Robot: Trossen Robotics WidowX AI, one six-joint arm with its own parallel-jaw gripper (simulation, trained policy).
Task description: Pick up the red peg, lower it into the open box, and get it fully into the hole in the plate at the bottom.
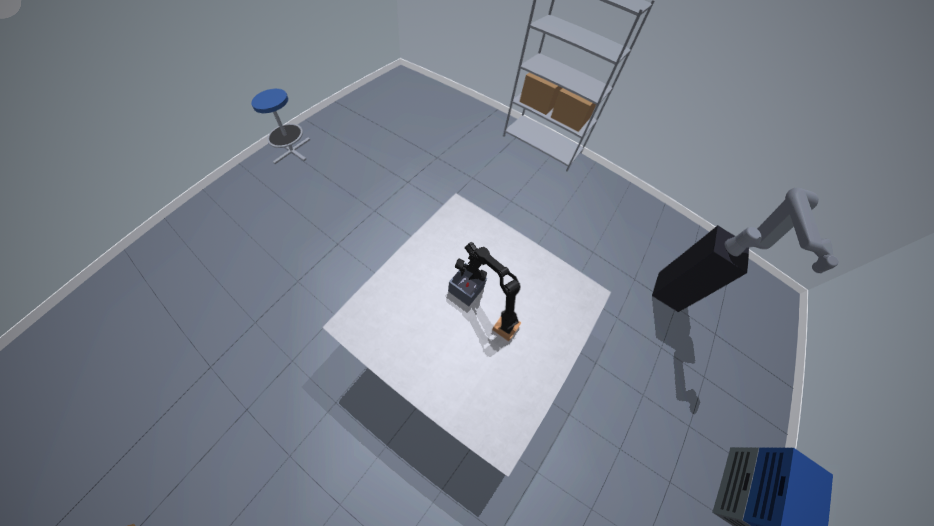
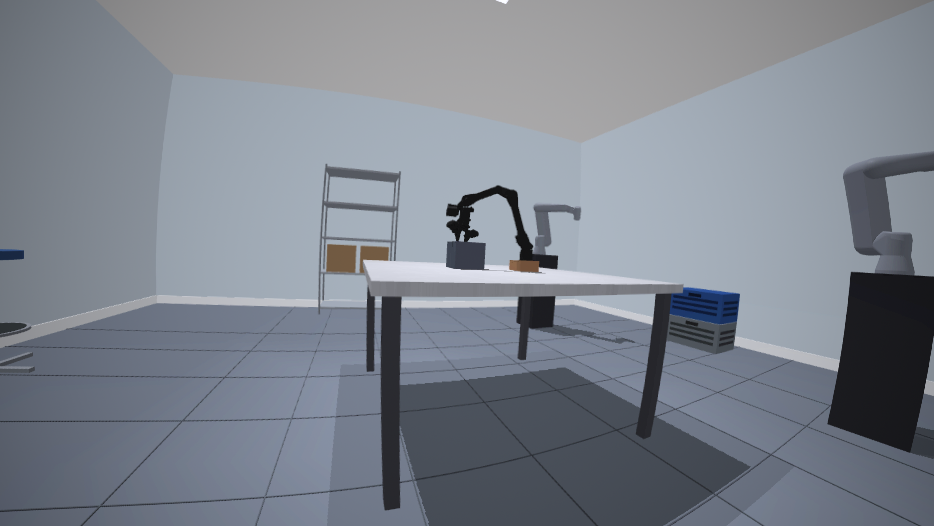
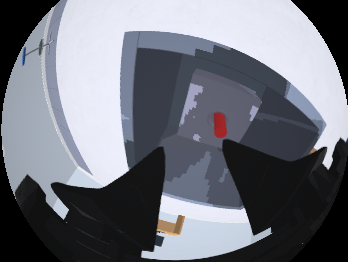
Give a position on a dark box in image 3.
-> At 156,68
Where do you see a dark box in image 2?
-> At 460,255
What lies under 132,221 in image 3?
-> My gripper.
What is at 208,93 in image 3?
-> A grey plate.
